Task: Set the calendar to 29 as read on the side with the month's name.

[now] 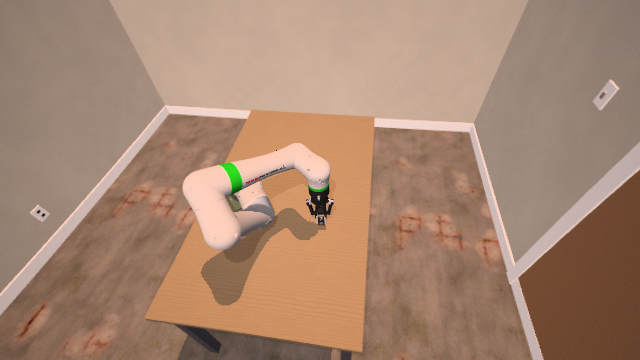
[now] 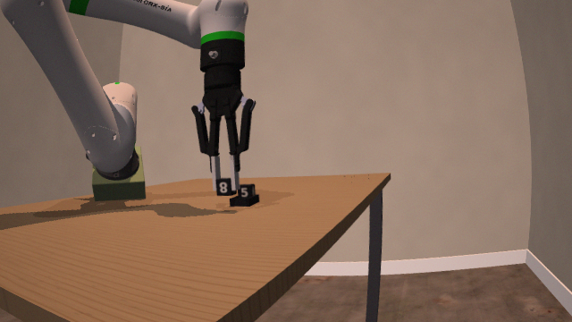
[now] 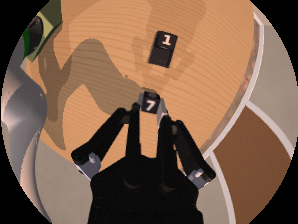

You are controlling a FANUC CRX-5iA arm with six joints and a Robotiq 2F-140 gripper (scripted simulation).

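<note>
Now: the black calendar tray 110 mm to the left of my hand, 70 mm below it and 10 mm behind it.
</note>
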